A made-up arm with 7 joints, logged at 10 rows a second.
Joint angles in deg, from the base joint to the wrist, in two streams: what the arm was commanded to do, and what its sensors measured. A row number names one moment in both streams.
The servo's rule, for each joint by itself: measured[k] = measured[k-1] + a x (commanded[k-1-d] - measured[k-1]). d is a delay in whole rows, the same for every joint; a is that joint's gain. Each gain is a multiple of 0.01, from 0.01 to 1. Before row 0 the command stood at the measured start. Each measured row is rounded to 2 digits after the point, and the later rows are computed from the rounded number. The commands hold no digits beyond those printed.
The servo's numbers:
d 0
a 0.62 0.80 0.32 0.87 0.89 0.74 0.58
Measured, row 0:
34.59, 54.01, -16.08, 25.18, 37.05, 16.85, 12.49
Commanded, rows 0 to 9:
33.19, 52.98, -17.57, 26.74, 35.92, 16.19, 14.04
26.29, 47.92, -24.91, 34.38, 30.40, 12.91, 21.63
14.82, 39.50, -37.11, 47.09, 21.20, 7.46, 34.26
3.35, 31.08, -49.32, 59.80, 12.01, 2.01, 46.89
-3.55, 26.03, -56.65, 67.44, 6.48, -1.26, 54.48
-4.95, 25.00, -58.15, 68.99, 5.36, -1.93, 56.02
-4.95, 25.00, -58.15, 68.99, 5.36, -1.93, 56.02
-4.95, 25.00, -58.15, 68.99, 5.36, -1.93, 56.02
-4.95, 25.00, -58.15, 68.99, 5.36, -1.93, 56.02
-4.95, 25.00, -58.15, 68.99, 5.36, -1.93, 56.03
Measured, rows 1 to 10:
33.72, 53.19, -16.56, 26.54, 36.04, 16.36, 13.39
29.11, 48.97, -19.23, 33.36, 31.02, 13.81, 18.17
20.25, 41.39, -24.95, 45.31, 22.28, 9.11, 27.50
9.77, 33.14, -32.75, 57.92, 13.14, 3.86, 38.75
1.51, 27.45, -40.40, 66.20, 7.21, 0.07, 47.87
-2.50, 25.49, -46.08, 68.63, 5.56, -1.41, 52.60
-4.02, 25.10, -49.94, 68.94, 5.38, -1.79, 54.58
-4.60, 25.02, -52.57, 68.98, 5.36, -1.89, 55.42
-4.82, 25.00, -54.36, 68.99, 5.36, -1.92, 55.77
-4.90, 25.00, -55.57, 68.99, 5.36, -1.93, 55.92

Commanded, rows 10 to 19:
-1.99, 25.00, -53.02, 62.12, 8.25, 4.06, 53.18
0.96, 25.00, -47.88, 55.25, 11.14, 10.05, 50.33
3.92, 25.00, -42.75, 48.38, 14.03, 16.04, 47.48
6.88, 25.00, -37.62, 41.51, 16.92, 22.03, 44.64
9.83, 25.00, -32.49, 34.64, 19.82, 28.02, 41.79
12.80, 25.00, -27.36, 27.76, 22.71, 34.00, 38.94
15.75, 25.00, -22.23, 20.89, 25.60, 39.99, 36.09
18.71, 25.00, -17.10, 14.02, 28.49, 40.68, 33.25
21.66, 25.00, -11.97, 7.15, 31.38, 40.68, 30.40
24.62, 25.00, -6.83, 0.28, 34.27, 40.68, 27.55
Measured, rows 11 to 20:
-3.10, 25.00, -54.75, 63.01, 7.93, 2.50, 54.33
-0.58, 25.00, -52.55, 56.26, 10.79, 8.09, 52.01
2.21, 25.00, -49.41, 49.40, 13.67, 13.97, 49.38
5.11, 25.00, -45.64, 42.54, 16.56, 19.93, 46.63
8.04, 25.00, -41.43, 35.67, 19.46, 25.92, 43.82
10.99, 25.00, -36.93, 28.79, 22.35, 31.90, 40.99
13.94, 25.00, -32.23, 21.92, 25.24, 37.89, 38.15
16.90, 25.00, -27.39, 15.05, 28.13, 39.95, 35.31
19.85, 25.00, -22.46, 8.18, 31.02, 40.49, 32.46
22.81, 25.00, -17.46, 1.31, 33.91, 40.63, 29.61

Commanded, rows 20 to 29:
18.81, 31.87, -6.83, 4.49, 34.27, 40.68, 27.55
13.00, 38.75, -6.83, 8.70, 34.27, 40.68, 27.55
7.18, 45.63, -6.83, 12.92, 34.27, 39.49, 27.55
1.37, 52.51, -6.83, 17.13, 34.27, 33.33, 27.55
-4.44, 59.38, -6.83, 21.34, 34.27, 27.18, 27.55
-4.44, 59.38, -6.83, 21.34, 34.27, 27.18, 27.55
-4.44, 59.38, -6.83, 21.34, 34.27, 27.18, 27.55
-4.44, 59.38, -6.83, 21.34, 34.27, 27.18, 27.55
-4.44, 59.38, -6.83, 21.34, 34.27, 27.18, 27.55
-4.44, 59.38, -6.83, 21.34, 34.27, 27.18, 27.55
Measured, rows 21 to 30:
20.33, 30.50, -14.06, 4.08, 34.23, 40.67, 28.42
15.79, 37.10, -11.75, 8.10, 34.27, 40.68, 27.92
10.45, 43.92, -10.18, 12.29, 34.27, 39.80, 27.71
4.82, 50.79, -9.11, 16.50, 34.27, 35.01, 27.62
-0.92, 57.66, -8.38, 20.71, 34.27, 29.22, 27.58
-3.10, 59.04, -7.88, 21.26, 34.27, 27.71, 27.56
-3.93, 59.31, -7.54, 21.33, 34.27, 27.32, 27.55
-4.25, 59.37, -7.31, 21.34, 34.27, 27.22, 27.55
-4.37, 59.38, -7.16, 21.34, 34.27, 27.19, 27.55
-4.41, 59.38, -7.05, 21.34, 34.27, 27.18, 27.55

